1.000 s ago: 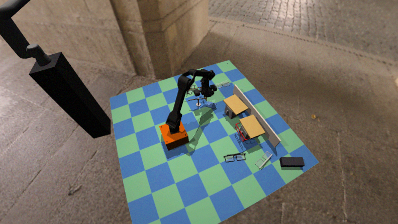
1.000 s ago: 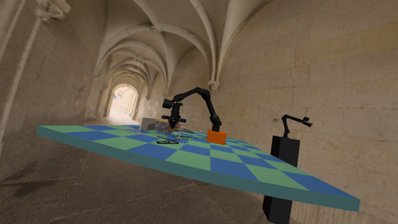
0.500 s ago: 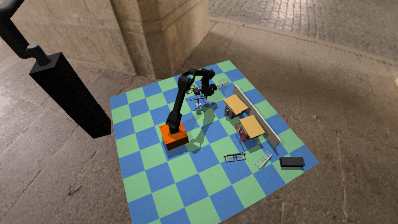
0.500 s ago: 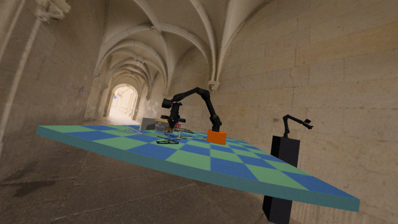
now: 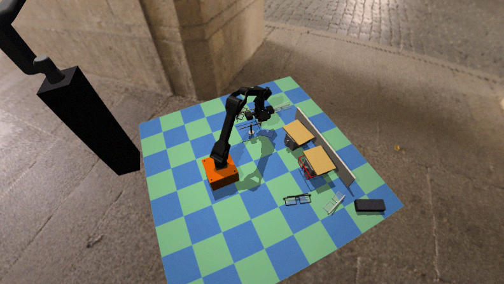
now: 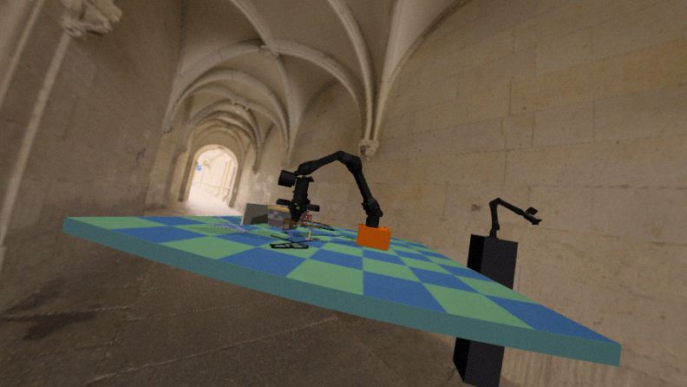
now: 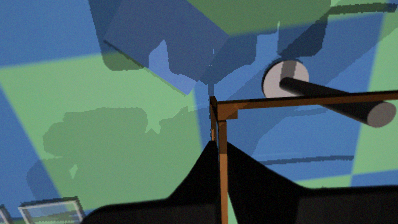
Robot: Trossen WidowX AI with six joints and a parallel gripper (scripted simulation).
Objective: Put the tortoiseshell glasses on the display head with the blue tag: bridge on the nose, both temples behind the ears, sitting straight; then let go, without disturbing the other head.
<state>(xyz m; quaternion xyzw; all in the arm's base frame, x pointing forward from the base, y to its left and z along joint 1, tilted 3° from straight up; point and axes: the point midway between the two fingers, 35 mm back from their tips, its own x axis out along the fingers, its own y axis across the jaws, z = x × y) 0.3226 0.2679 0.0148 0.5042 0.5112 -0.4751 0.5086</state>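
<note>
Now: the small grey peg 7 cm behind my gripper tip, 3 cm to the right of it and 3 cm below it. The rest, counted from my gripper tip: black case 39 cm ahead, 74 cm to the right, 4 cm below; grey wall panel 31 cm ahead, 30 cm to the right.
</note>
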